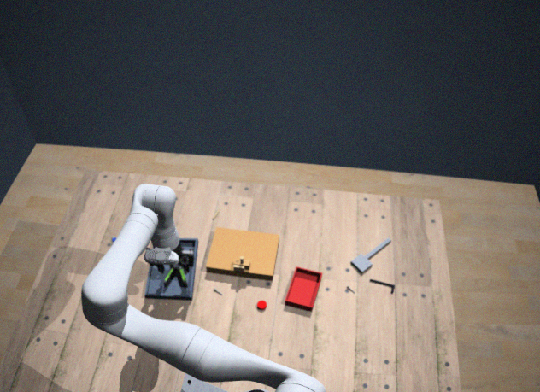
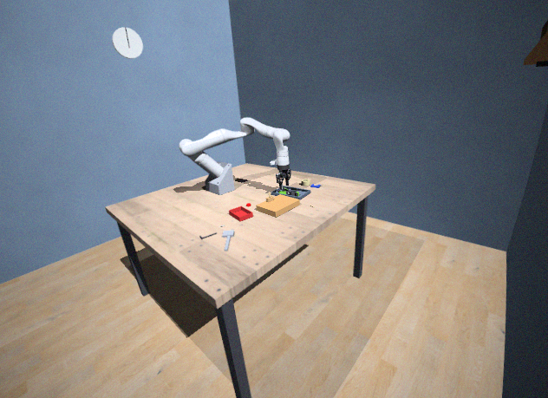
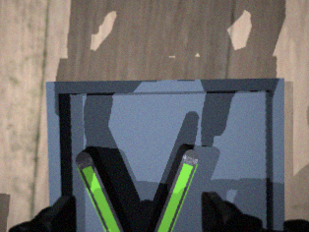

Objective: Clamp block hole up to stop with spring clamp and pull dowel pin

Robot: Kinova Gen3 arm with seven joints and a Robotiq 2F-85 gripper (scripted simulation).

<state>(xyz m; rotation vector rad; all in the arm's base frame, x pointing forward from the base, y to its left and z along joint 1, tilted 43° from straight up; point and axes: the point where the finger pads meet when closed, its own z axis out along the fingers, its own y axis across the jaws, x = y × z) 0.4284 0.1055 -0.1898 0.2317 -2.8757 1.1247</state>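
Right now the blue-grey tray is 30 mm ahead of my hand, 20 mm to the left of it and 50 mm below it. The rest, counted from my hand: dowel pin (60 mm ahead, 190 mm to the right); bench board (120 mm ahead, 180 mm to the right, 30 mm below); wooden block (60 mm ahead, 190 mm to the right, 20 mm below).
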